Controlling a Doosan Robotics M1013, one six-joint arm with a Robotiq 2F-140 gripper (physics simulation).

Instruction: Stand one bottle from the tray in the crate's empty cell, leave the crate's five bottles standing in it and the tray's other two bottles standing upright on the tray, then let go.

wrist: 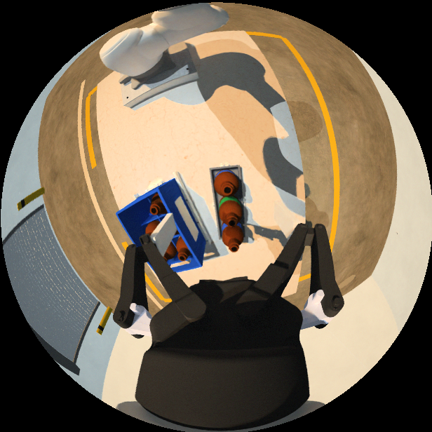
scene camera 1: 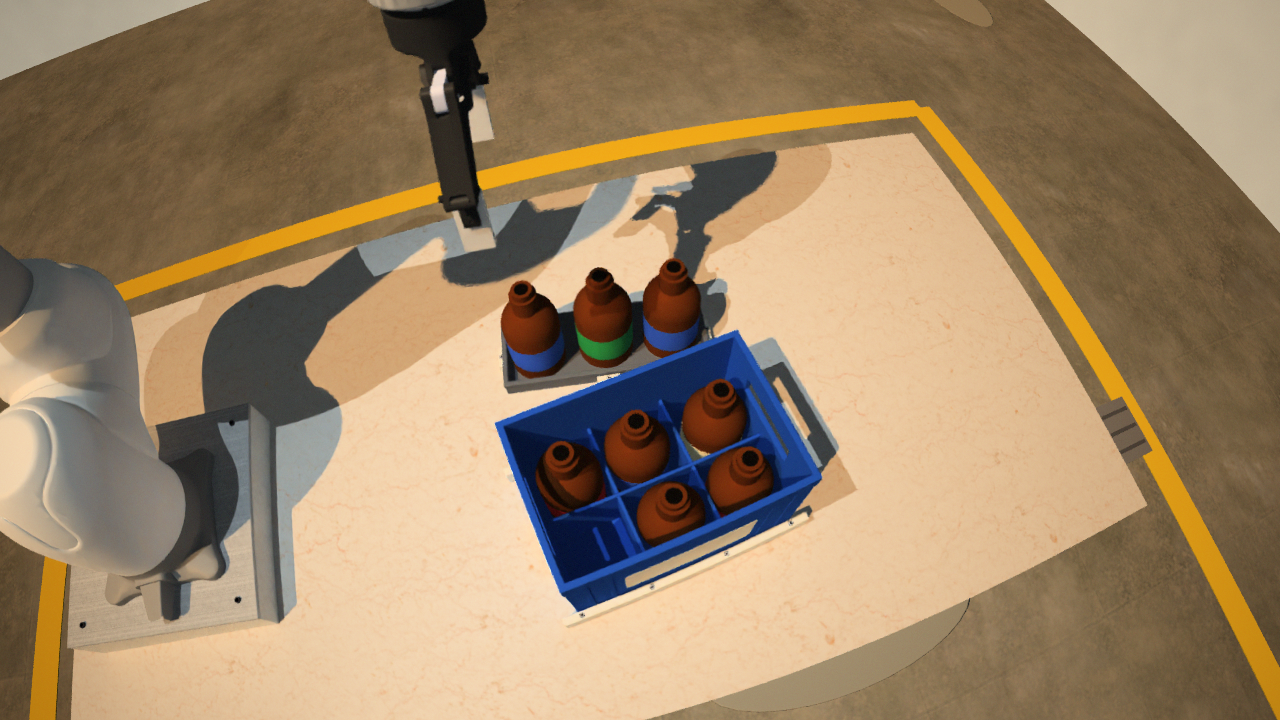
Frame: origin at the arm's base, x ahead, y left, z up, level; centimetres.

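Where they show: gripper, fingertip midpoint: (scene camera 1: 480,187); arm's base at its link origin: (scene camera 1: 162,527).
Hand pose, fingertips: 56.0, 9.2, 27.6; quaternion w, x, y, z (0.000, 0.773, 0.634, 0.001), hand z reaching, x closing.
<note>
Things, the pixels of their centre, and the offset from my fingertips, as dx, dy, dz. "spot": a spot on its surface instead. Level surfaces: height alone.
- grey tray at a spot on its surface: (scene camera 1: 528,385) spot: -1.4, -3.7, -32.5
- blue crate at a spot on its surface: (scene camera 1: 537,420) spot: -1.5, -15.9, -18.1
- table at its surface level: dz -34.0
- light strip at a spot on its surface: (scene camera 1: 689,569) spot: +8.9, -33.8, -31.0
Three brown bottles stand upright in a row on the grey tray (scene camera 1: 528,385) (wrist: 216,192): a blue-banded one (scene camera 1: 531,331) (wrist: 226,183) at one end, a green-banded one (scene camera 1: 603,317) (wrist: 230,210) in the middle, another blue-banded one (scene camera 1: 671,308) (wrist: 233,235) at the other end. The blue crate (scene camera 1: 537,420) (wrist: 131,220) holds several brown bottles; its empty cell (scene camera 1: 586,539) is at the near left corner in the scene view. My gripper (scene camera 1: 478,180) (wrist: 223,215) is open and empty, high up behind the tray in the scene view. In the wrist view its left finger hides part of the crate.
The robot's base plate (scene camera 1: 201,573) (wrist: 165,89) stands on the table (scene camera 1: 402,537) (wrist: 165,135), left of the crate in the scene view. The tray lies close beside the crate's back wall there. A light strip (scene camera 1: 689,569) runs along the crate's near side. Yellow floor lines surround the table.
</note>
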